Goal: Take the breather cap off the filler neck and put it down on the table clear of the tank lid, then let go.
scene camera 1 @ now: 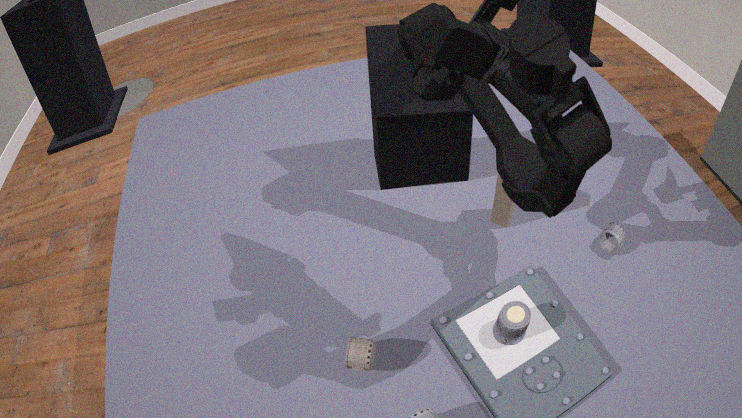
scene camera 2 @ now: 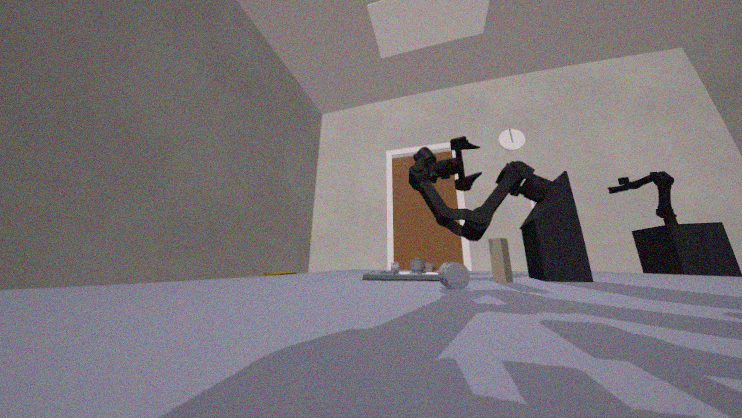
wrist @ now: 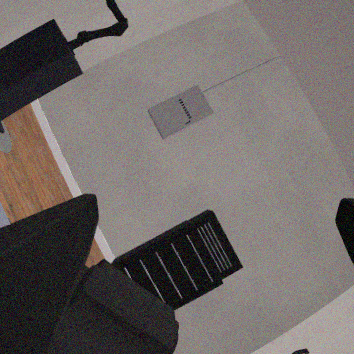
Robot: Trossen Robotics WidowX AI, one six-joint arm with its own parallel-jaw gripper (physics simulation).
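Where they show: gripper, fingertip midpoint: (scene camera 2: pixel 480 160) (wrist: pixel 221 208); arm's base at its link origin: (scene camera 2: pixel 546 192) (wrist: pixel 69 338).
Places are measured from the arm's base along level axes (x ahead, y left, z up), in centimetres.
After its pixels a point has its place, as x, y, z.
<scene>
The breather cap (scene camera 1: pixel 515 314) {39.5, 0.2, -19.0} (scene camera 2: pixel 417 264) {39.3, 2.7, -20.9}, a grey ribbed cylinder with a cream disc on top in scene camera 1, stands upright on the filler neck. The neck is mostly hidden under it. It rises from a white square on the tank lid (scene camera 1: pixel 586 355) {48.7, 10.3, -23.5} (scene camera 2: pixel 405 277) {42.0, 11.0, -24.2}, a grey-green plate with bolt heads at the lower right in scene camera 1. My gripper (scene camera 2: pixel 479 160) {15.5, -5.9, 16.0} (wrist: pixel 221 208) {15.5, -5.9, 16.0} is open and empty, high above the table and well away from the cap. It points sideways, back toward the arm's base side in scene camera 2. Its fingertips cannot be made out in scene camera 1.
A pale ribbed ring (scene camera 1: pixel 359 353) {37.8, -21.1, -20.5} lies left of the lid, another ring (scene camera 1: pixel 611 237) {29.9, 26.6, -23.4} behind it, and part of a third (scene camera 1: pixel 421 413) {49.1, -16.0, -20.2} at the bottom edge. A tan block (scene camera 1: pixel 501 205) {18.7, 7.0, -20.4} (scene camera 2: pixel 500 260) {18.1, 10.0, -19.8} stands near my black pedestal (scene camera 1: pixel 423 150) {6.0, -2.5, -17.0} (scene camera 2: pixel 555 244) {3.7, 6.4, -15.9}.
</scene>
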